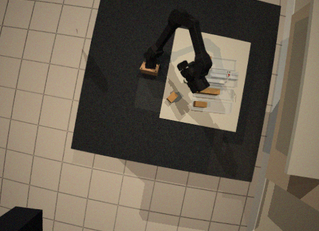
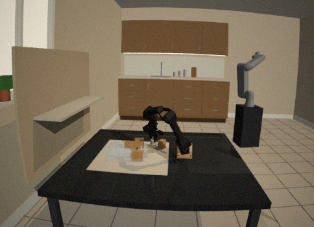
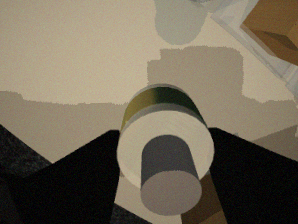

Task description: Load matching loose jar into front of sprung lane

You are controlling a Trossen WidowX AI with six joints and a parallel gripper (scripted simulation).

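The pusher lane is 240 mm ahead of my gripper tip, 50 mm to the left of it and 80 mm below it. Also, from my gripper tip: tan block 80 mm behind, 110 mm to the right, 60 mm below.
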